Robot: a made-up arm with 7 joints.
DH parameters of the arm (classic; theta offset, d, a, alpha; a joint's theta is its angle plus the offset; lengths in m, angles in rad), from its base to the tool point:
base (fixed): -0.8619 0 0.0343 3.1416
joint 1: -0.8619 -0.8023 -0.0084 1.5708
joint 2: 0 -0.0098 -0.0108 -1.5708
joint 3: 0 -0.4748 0.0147 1.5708
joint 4: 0 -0.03 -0.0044 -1.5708
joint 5: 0 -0.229 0.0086 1.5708
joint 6: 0 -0.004 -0.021 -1.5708
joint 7: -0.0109 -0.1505 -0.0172 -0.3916
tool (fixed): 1.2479 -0.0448 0 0
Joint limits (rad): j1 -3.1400..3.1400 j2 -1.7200..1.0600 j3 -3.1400..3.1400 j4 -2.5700..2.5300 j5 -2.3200..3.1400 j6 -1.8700..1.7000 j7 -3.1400..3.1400
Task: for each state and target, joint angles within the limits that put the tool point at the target. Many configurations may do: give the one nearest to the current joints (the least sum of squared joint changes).
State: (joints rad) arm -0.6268 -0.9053 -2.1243 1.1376 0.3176 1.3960 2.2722
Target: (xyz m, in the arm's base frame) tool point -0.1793 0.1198 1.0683
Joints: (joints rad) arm -0.4639 -0.5457 -1.7892 1.6305 0.3827 1.6594 2.2833
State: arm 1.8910 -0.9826 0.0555 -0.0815 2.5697 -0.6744 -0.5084
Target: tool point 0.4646 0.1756 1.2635
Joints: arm 2.4348 -1.1205 -0.2524 0.4903 2.4917 -1.3078 -0.5366
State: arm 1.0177 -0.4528 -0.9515 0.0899 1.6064 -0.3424 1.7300
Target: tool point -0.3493 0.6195 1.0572
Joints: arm 1.1156 -0.9665 -0.8951 -0.4759 1.3750 -1.0564 1.7019
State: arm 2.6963 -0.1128 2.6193 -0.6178 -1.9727 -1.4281 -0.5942
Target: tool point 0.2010 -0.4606 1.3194
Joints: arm 1.7898 0.5457 2.6685 -0.9650 -1.7125 -1.1224 -0.5554
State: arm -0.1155 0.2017 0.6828 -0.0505 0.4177 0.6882 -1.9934
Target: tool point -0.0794 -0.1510 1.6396
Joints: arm 0.0096 -0.0082 0.7730 -0.3274 0.5054 1.1066 -2.0604
